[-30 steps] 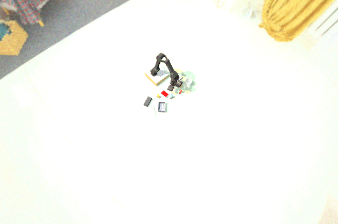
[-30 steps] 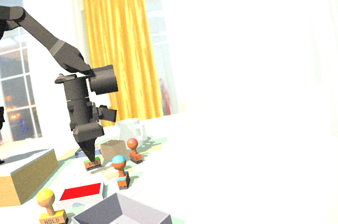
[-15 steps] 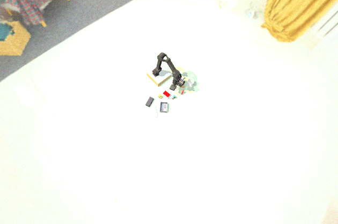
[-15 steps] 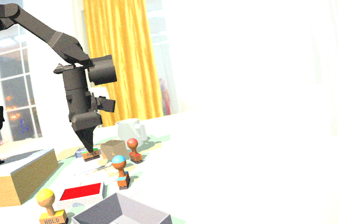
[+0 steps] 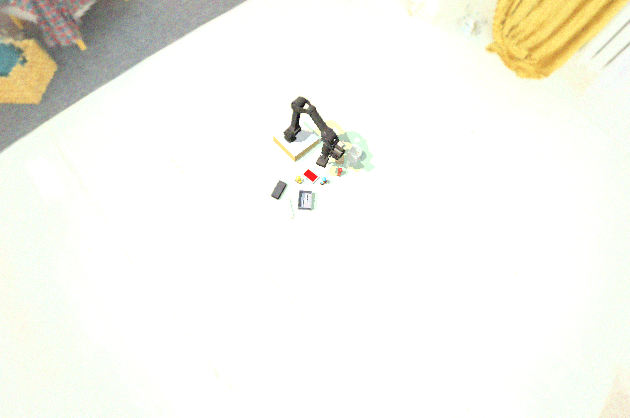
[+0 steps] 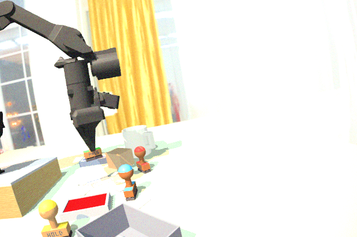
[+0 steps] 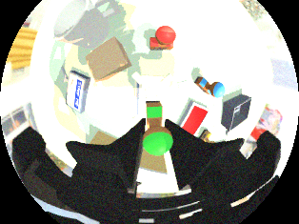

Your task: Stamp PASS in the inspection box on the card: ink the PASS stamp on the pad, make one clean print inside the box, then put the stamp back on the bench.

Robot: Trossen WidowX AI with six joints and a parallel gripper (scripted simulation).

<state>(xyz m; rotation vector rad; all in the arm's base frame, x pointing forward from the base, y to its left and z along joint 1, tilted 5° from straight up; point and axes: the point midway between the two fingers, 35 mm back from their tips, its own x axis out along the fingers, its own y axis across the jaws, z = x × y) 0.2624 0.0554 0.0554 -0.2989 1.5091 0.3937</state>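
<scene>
Right now the pale paper card is 90 mm below my gripper tip. From my gripper tip the other things lie so: green-topped pass stamp (right at my gripper tip); then red-knobbed stamp (100 mm ahead, 70 mm below, 40 mm to the left); then cardboard box (100 mm to the left, 60 mm below, 40 mm ahead).
</scene>
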